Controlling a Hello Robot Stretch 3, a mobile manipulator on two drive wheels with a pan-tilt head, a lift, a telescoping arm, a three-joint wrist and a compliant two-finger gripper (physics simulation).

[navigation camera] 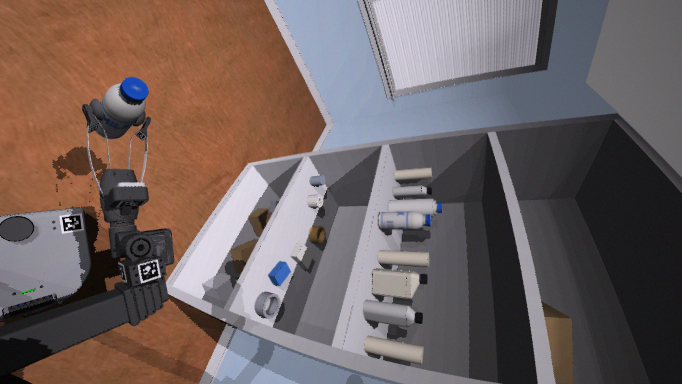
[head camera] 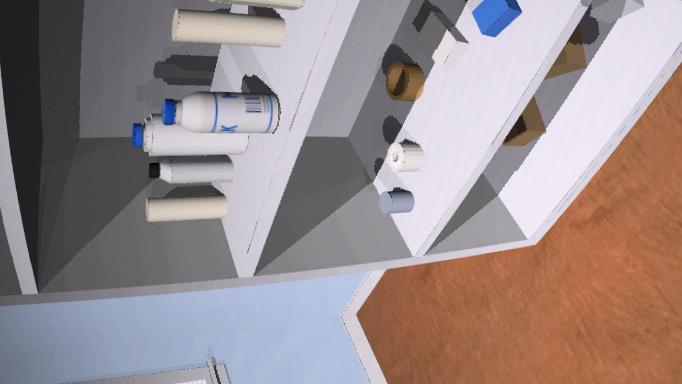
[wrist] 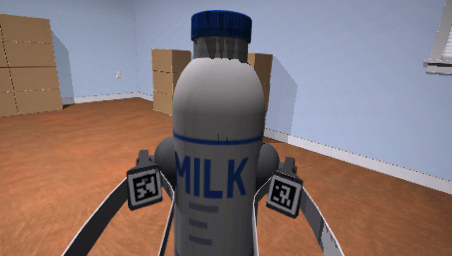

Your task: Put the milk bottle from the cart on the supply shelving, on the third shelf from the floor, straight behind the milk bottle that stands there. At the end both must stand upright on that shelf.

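Where they show: robot's base, origin of the base link: (navigation camera: pixel 17 227).
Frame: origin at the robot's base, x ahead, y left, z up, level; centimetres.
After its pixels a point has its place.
A milk bottle (navigation camera: pixel 124 107) @[x 22.2, y -15.1, z 76.5 cm] (wrist: pixel 218 115) with a blue cap is upright in my gripper (navigation camera: pixel 118 116) @[x 25.1, y -16.2, z 69.2 cm] (wrist: pixel 217 157) @[x 25.1, y -16.2, z 69.2 cm], which is shut on its body. In the navigation camera view they hang above the brown floor, to the left of the supply shelving (navigation camera: pixel 517 240) @[x -13.4, y -69.8, z 142.2 cm] and outside it. Another milk bottle (head camera: pixel 245 112) @[x -9.6, y -79.8, z 105.2 cm] (navigation camera: pixel 395 220) @[x -9.3, y -79.8, z 105.9 cm], with a blue cap, stands upright on the third shelf (head camera: pixel 300 75) @[x -14.4, y -72.2, z 99.1 cm] (navigation camera: pixel 359 285) @[x -25.1, y -59.5, z 99.1 cm]. It partly covers a plain white bottle (head camera: pixel 200 144) @[x -5.8, y -96.7, z 108.6 cm] (navigation camera: pixel 411 206) @[x -6.6, y -96.3, z 109.1 cm] with a blue cap close by. My gripper does not show in the head camera view.
On the same shelf stand a slim black-capped bottle (head camera: pixel 200 170) @[x -1.1, y -106.0, z 106.4 cm] (navigation camera: pixel 409 191) @[x -1.0, y -106.1, z 107.0 cm], cream cylinders (head camera: pixel 187 208) (navigation camera: pixel 403 258), a cream jug (navigation camera: pixel 392 283) @[x -28.6, y -70.1, z 106.3 cm] and a grey bottle (navigation camera: pixel 387 313) @[x -33.8, y -60.7, z 107.0 cm]. Small items, including a blue box (head camera: pixel 495 16) @[x -30.5, y -70.8, z 57.3 cm] (navigation camera: pixel 279 273) @[x -31.2, y -70.1, z 57.3 cm], are one shelf lower. My base (navigation camera: pixel 45 255) @[x -9.2, y -5.3, z 16.0 cm] is at left.
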